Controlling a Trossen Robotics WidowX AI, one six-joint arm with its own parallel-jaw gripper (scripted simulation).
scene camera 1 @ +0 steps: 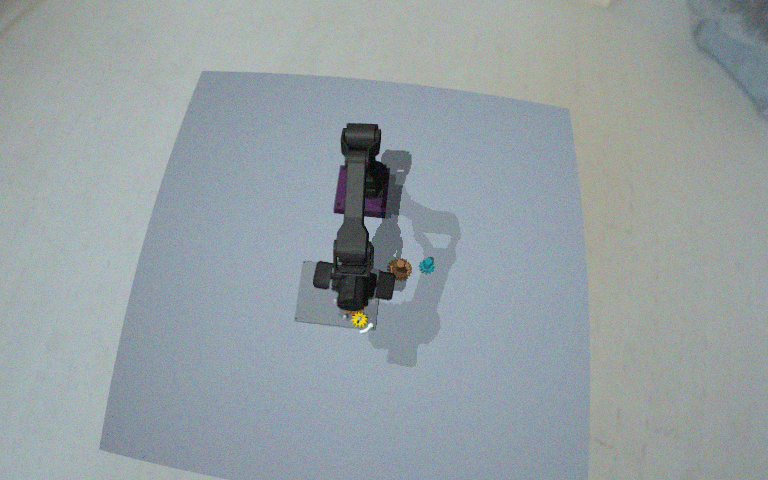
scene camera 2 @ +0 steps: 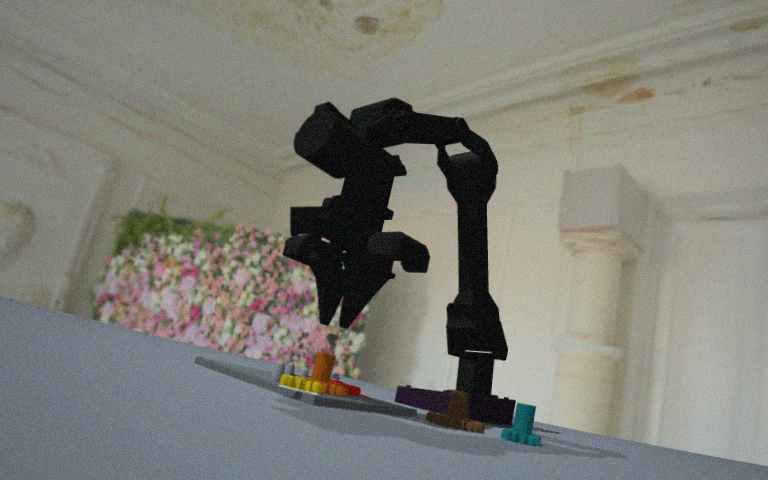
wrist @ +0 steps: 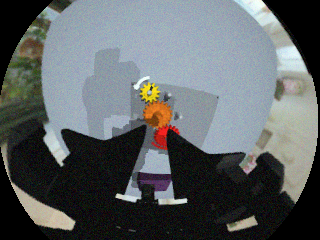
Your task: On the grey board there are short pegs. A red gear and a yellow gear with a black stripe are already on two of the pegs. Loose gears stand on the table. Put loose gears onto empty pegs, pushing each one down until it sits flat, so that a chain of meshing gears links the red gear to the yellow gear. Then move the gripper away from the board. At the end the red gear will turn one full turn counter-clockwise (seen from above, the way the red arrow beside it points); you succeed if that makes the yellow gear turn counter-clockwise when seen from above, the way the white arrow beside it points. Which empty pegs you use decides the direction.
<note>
In view: the gripper [scene camera 2: 333, 326], an orange gear [scene camera 2: 324, 363] and a brown gear [scene camera 2: 459, 400].
The gripper also shows in scene camera 1 [scene camera 1: 353, 293] and in the wrist view [wrist: 156, 130].
</note>
